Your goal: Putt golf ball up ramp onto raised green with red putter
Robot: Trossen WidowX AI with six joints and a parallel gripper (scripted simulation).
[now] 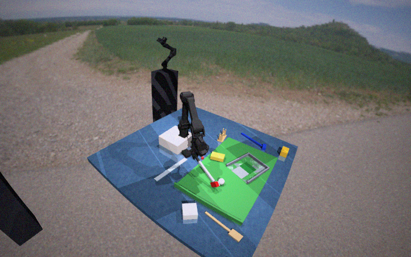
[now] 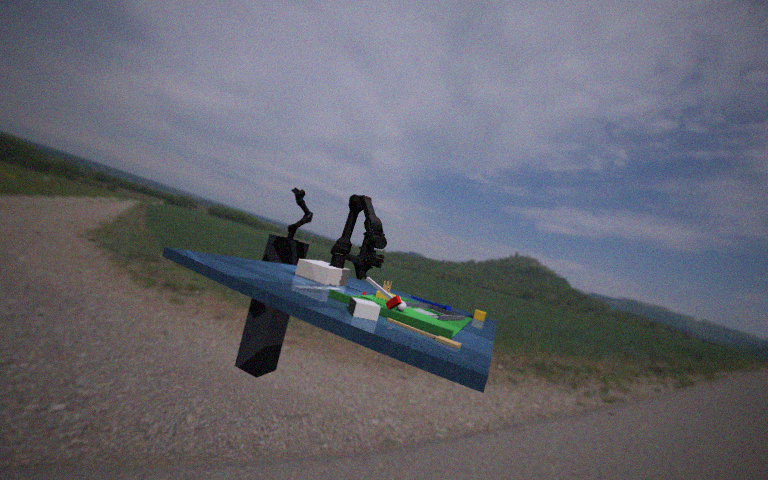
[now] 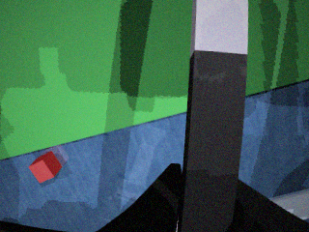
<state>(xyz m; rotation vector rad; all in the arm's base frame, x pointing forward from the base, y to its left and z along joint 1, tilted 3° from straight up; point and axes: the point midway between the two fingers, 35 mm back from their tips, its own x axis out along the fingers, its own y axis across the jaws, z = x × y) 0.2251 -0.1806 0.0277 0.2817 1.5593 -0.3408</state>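
My gripper tip is 11 cm short of the red putter, 4 cm to the left of it and 1 cm above it. Also, from my gripper tip: white strip (12 cm behind, 11 cm to the right, 7 cm below); then green mat (25 cm ahead, 12 cm to the left, 7 cm below); then white golf ball (23 cm ahead, 3 cm to the right, 5 cm below).
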